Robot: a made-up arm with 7 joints. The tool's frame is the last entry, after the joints.
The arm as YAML. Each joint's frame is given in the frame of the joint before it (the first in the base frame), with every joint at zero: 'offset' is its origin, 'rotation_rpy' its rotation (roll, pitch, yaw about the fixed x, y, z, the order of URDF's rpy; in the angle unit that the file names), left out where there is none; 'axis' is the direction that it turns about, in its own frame. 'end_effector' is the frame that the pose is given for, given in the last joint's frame.
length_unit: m
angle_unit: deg
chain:
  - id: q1
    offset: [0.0, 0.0, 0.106]
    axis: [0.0, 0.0, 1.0]
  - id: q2
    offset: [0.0, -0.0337, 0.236]
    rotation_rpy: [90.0, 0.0, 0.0]
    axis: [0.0, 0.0, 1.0]
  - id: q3
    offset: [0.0, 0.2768, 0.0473]
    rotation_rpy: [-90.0, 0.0, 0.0]
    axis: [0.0, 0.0, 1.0]
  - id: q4
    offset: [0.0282, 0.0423, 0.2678]
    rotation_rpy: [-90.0, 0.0, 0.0]
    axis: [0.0, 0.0, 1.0]
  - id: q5
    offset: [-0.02, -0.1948, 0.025]
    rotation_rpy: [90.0, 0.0, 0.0]
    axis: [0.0, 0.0, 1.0]
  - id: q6
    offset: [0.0, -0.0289, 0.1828]
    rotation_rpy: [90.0, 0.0, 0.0]
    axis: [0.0, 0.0, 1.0]
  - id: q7
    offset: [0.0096, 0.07, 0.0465]
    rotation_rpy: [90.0, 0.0, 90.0]
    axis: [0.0, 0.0, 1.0]
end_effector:
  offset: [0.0, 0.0, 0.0]
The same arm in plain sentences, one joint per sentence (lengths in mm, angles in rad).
The arm has seven revolute joints in a row. What follows holds with every joint at zero, and every direction is one of the base frame's.
The first joint is mounted 106 mm along +z from the base frame's origin and turns about +z.
The second joint is mounted 33.7 mm along -y and 236 mm along +z from the first joint and turns about -y.
The third joint is mounted 47.3 mm along -y and 276.8 mm along +z from the second joint and turns about +z.
The fourth joint is mounted 28.2 mm along +x and 42.3 mm along +y and 267.8 mm along +z from the third joint and turns about +y.
The fifth joint is mounted 20 mm along -x and 25 mm along +y and 194.8 mm along +z from the fourth joint and turns about +z.
The sixth joint is mounted 28.9 mm along -y and 182.8 mm along +z from the fifth joint and turns about -y.
The seventh joint is mounted 9.6 mm along +x and 46.5 mm along -y and 70 mm along +z from the sixth joint and turns about +x.
The tool frame, which is the frame that the pose is given for, is mounted at the same point as the seventh joint; its axes are the base frame's turned by roll 3.1416, pitch -1.5708 and yaw 0 rad (as in URDF: about the fixed x, then y, then z).

